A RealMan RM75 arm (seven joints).
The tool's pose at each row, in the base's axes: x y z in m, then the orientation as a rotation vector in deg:
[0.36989, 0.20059, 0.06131, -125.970, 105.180, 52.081]
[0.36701, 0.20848, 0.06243, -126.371, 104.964, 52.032]
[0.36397, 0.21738, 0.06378, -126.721, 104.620, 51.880]
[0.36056, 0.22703, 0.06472, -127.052, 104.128, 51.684]
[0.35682, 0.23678, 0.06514, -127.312, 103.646, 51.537]
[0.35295, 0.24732, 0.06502, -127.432, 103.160, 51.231]
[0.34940, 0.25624, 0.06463, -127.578, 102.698, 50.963]
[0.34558, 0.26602, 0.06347, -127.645, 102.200, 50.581]
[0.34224, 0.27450, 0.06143, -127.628, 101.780, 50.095]
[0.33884, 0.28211, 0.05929, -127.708, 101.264, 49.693]
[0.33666, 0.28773, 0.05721, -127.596, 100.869, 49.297]
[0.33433, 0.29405, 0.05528, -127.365, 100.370, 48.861]
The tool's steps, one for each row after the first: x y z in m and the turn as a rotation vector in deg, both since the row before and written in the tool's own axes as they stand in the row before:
[-0.00750, 0.00103, 0.00381, -0.144, 0.180, -0.226]
[-0.00850, 0.00094, 0.00413, -0.024, 0.130, -0.314]
[-0.00897, 0.00094, 0.00492, 0.046, 0.074, -0.414]
[-0.00883, 0.00102, 0.00550, 0.052, 0.019, -0.387]
[-0.00924, 0.00074, 0.00634, 0.228, -0.018, -0.385]
[-0.00770, 0.00077, 0.00570, 0.184, -0.003, -0.369]
[-0.00805, 0.00057, 0.00682, 0.306, -0.028, -0.394]
[-0.00643, 0.00026, 0.00677, 0.399, -0.013, -0.341]
[-0.00566, 0.00054, 0.00646, 0.313, -0.017, -0.412]
[-0.00387, -0.00002, 0.00507, 0.394, -0.089, -0.295]
[-0.00455, -0.00003, 0.00533, 0.511, -0.187, -0.348]

